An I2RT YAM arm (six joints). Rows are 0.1 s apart.
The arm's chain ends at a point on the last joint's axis. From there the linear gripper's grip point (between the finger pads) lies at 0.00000 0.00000 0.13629 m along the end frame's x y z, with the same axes.
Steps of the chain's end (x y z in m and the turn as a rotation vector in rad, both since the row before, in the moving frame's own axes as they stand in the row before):
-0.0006, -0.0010, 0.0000, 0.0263, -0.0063, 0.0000
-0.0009, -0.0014, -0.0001, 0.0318, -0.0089, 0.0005
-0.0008, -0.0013, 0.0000, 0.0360, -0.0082, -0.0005
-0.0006, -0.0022, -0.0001, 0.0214, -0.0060, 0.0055
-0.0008, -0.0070, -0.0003, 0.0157, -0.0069, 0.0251
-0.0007, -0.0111, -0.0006, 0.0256, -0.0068, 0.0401
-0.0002, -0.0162, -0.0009, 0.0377, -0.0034, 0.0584
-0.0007, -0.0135, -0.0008, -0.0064, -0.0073, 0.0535
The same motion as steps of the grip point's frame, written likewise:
-0.0015, -0.0046, 0.0000, 0.0263, -0.0063, 0.0000
-0.0021, -0.0057, -0.0002, 0.0318, -0.0089, 0.0005
-0.0019, -0.0062, -0.0001, 0.0360, -0.0082, -0.0005
-0.0014, -0.0051, -0.0001, 0.0214, -0.0060, 0.0055
-0.0017, -0.0092, -0.0003, 0.0157, -0.0069, 0.0251
-0.0016, -0.0146, -0.0006, 0.0256, -0.0068, 0.0401
-0.0005, -0.0213, -0.0010, 0.0377, -0.0034, 0.0584
-0.0017, -0.0127, -0.0008, -0.0064, -0.0073, 0.0535

